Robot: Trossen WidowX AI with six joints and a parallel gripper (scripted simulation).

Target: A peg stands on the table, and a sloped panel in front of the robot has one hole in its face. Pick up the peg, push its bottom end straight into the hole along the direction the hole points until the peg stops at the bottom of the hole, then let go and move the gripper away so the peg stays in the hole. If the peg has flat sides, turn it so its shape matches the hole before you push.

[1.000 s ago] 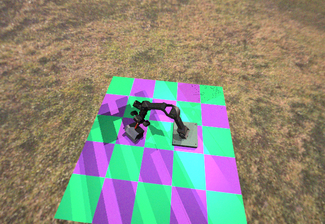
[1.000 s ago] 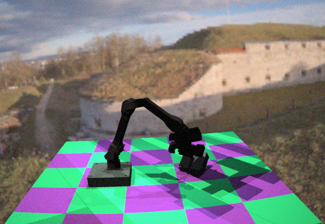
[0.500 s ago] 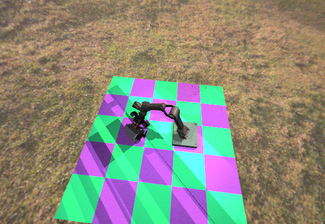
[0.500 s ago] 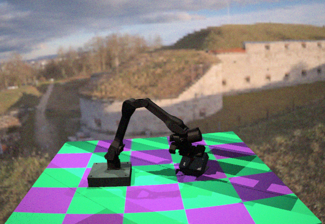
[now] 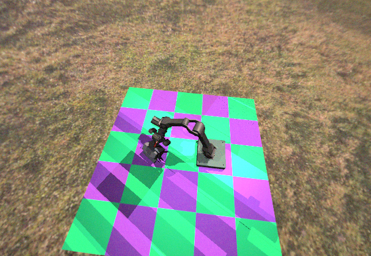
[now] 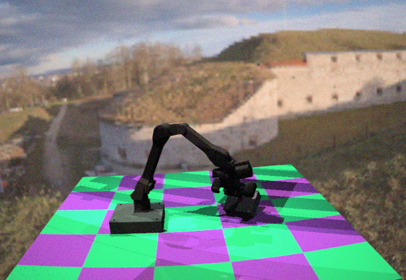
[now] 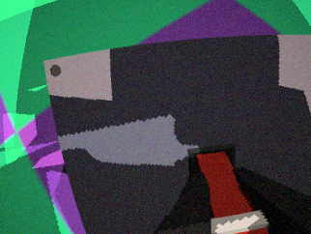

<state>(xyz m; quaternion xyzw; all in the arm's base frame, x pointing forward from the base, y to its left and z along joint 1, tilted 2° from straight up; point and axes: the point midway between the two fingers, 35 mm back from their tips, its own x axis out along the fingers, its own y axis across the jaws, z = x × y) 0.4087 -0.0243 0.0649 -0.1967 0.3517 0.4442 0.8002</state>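
My gripper tip is now 10 mm short of the grey sloped panel, 20 mm to the right of it and 40 mm above it. Also, from my gripper tip: red peg: 10 mm behind, 10 mm to the right, 10 mm above.
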